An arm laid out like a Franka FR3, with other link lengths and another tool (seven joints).
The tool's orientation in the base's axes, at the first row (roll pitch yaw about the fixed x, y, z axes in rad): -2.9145, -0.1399, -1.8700
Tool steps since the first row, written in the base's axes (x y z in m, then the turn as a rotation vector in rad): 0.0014, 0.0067, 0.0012, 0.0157, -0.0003, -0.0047; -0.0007, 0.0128, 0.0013, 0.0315, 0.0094, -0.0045; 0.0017, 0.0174, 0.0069, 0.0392, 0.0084, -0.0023; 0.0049, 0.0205, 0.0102, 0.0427, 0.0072, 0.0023; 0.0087, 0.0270, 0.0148, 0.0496, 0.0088, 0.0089; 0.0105, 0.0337, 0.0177, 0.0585, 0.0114, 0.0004; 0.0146, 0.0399, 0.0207, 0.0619, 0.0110, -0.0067; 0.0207, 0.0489, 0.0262, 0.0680, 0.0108, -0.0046; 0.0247, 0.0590, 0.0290, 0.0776, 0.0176, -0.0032
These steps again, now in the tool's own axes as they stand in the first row. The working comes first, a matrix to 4 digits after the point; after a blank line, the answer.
The tool's axes in the first row as the columns of a matrix, in the base's axes (used below as rounded here):
-0.2919, -0.9403, 0.1751
-0.9462, 0.2572, -0.1962
0.1394, -0.2229, -0.9648

-0.0066, 0.0001, -0.0022, -0.0050, -0.0138, 0.0073; -0.0117, 0.0037, -0.0039, -0.0187, -0.0262, 0.0080; -0.0160, 0.0013, -0.0098, -0.0197, -0.0342, 0.0074; -0.0194, -0.0016, -0.0130, -0.0190, -0.0388, 0.0038; -0.0260, -0.0045, -0.0181, -0.0216, -0.0464, -0.0016; -0.0325, -0.0052, -0.0219, -0.0278, -0.0522, 0.0076; -0.0391, -0.0081, -0.0252, -0.0294, -0.0539, 0.0151; -0.0487, -0.0127, -0.0312, -0.0307, -0.0601, 0.0142; -0.0590, -0.0145, -0.0352, -0.0398, -0.0677, 0.0132
